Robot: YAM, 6 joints.
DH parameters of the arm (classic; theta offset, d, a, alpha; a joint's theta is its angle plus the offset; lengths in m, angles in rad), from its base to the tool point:
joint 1: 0 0.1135 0.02 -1.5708
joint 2: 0 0 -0.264 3.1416
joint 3: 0.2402 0 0.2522 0
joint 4: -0.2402 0 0.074 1.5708
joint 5: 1.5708 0 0 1.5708
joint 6: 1.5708 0.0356 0 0
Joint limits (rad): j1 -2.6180..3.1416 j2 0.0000..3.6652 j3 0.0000..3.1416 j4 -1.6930..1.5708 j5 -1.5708..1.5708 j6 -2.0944..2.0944
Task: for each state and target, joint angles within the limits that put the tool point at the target. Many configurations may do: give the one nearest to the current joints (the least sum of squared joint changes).
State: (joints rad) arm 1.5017 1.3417 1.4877 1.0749 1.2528 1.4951
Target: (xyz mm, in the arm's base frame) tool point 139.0 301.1 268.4
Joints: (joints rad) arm 1.2425 1.6096 0.8466 0.9701 1.3196 1.4951
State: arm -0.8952 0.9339 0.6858 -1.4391 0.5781 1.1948
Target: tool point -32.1 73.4 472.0
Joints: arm -1.3479 0.4146 1.5989 -1.1594 0.4375 1.1948
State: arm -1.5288 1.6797 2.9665 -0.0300 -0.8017 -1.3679
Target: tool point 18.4 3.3 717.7
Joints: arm -1.5015 1.4442 2.9200 -0.3809 -0.5492 -1.3679
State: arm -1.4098 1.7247 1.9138 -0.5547 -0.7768 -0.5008
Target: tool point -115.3 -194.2 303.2
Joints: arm -2.2046 1.2368 1.1295 -1.0458 -0.6702 -0.5008
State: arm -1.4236 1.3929 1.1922 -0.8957 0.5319 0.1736
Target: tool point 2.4 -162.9 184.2
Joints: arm -1.4474 1.2408 0.6987 -1.1557 0.5191 0.1736
